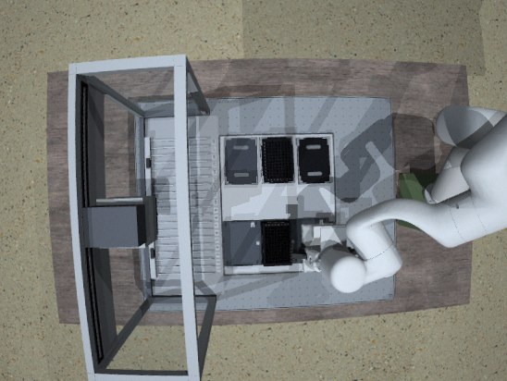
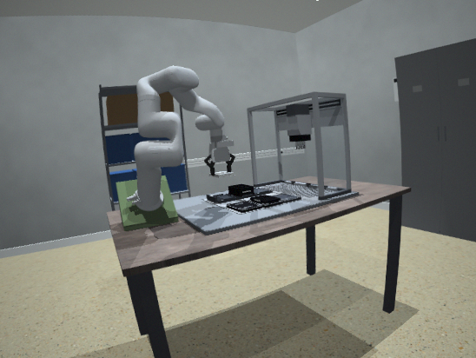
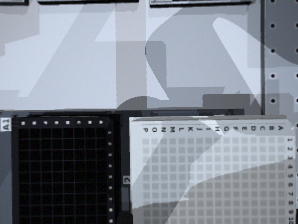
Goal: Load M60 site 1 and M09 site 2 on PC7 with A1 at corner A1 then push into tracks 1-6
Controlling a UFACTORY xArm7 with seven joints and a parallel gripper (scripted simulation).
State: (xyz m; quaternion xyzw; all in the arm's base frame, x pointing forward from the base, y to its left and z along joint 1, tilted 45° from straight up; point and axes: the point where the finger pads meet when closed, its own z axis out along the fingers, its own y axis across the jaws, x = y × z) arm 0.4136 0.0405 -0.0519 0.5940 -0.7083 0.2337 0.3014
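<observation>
Now: hand 100 mm short of the dark plate carrier PC7, 10 mm to the left of it and 120 mm above it. From my hand the other things lie so: pale 384-well plate M60: 10 mm below; then black deep-well block M09: 100 mm ahead, 10 mm to the right, 110 mm below; then nest S1: 50 mm behind, 240 mm to the right, 130 mm below.
</observation>
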